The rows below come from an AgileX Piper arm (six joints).
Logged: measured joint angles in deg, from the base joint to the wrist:
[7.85, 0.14, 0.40, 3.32, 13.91, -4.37]
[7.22, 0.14, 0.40, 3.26, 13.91, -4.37]
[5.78, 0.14, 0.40, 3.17, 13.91, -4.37]
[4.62, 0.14, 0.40, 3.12, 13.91, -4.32]
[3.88, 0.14, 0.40, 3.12, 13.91, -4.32]
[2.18, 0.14, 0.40, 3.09, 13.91, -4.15]
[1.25, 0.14, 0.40, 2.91, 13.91, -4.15]
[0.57, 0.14, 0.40, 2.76, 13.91, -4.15]
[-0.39, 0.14, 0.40, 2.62, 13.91, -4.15]
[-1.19, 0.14, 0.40, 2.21, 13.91, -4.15]
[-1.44, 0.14, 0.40, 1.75, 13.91, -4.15]
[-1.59, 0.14, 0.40, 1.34, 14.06, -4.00]
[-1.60, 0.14, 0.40, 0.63, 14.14, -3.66]
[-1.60, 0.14, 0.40, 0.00, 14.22, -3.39]
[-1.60, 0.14, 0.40, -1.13, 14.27, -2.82]
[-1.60, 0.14, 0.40, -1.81, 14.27, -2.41]
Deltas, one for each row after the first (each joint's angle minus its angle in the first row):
[-0.63, 0.00, 0.00, -0.06, 0.00, 0.00]
[-2.07, 0.00, 0.00, -0.15, 0.00, 0.00]
[-3.23, 0.00, 0.00, -0.20, 0.00, 0.05]
[-3.97, 0.00, 0.00, -0.20, 0.00, 0.05]
[-5.67, 0.00, 0.00, -0.23, 0.00, 0.22]
[-6.60, 0.00, 0.00, -0.41, 0.00, 0.22]
[-7.28, 0.00, 0.00, -0.56, 0.00, 0.22]
[-8.24, 0.00, 0.00, -0.70, 0.00, 0.22]
[-9.04, 0.00, 0.00, -1.11, 0.00, 0.22]
[-9.29, 0.00, 0.00, -1.57, 0.00, 0.22]
[-9.44, 0.00, 0.00, -1.98, 0.15, 0.37]
[-9.45, 0.00, 0.00, -2.69, 0.23, 0.71]
[-9.45, 0.00, 0.00, -3.32, 0.31, 0.98]
[-9.45, 0.00, 0.00, -4.45, 0.36, 1.55]
[-9.45, 0.00, 0.00, -5.13, 0.36, 1.96]

